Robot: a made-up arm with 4 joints.
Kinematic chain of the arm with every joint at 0, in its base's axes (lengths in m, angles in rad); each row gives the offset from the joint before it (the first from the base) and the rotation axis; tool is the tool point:
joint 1: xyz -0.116 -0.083 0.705 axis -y
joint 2: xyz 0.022 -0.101 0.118 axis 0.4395 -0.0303 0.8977
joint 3: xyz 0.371 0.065 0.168 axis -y
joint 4: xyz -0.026 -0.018 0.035 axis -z
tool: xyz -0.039 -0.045 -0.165
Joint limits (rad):
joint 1: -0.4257..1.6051
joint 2: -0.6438..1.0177
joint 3: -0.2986..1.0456
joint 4: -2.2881..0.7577
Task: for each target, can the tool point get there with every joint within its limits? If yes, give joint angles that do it. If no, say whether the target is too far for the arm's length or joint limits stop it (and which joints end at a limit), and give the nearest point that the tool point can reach.
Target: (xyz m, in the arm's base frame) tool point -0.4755 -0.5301 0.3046
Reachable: no: joint limits stop it (at a limit: joint 1, joint 2, joint 3) | nearest point -0.3190 -0.3174 0.9556 | short by 0.703 m
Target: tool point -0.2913 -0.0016 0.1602
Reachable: no: joint limits stop it (at a limit: joint 1, joint 2, joint 3, joint 4) | nearest point -0.3701 0.0013 0.8529 | short by 0.697 m
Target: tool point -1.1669 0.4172 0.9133
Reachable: no: too far | nearest point -0.4880 0.1688 1.0081 | short by 0.729 m
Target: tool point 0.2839 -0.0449 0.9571
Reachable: yes | joints 0.1519 0.4225 0.6998 -0.7524
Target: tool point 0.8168 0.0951 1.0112
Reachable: no: too far | nearest point 0.4153 -0.0166 0.8794 | short by 0.437 m
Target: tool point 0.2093 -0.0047 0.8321
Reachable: yes | joints -0.2222 0.7563 -0.0890 -0.6253
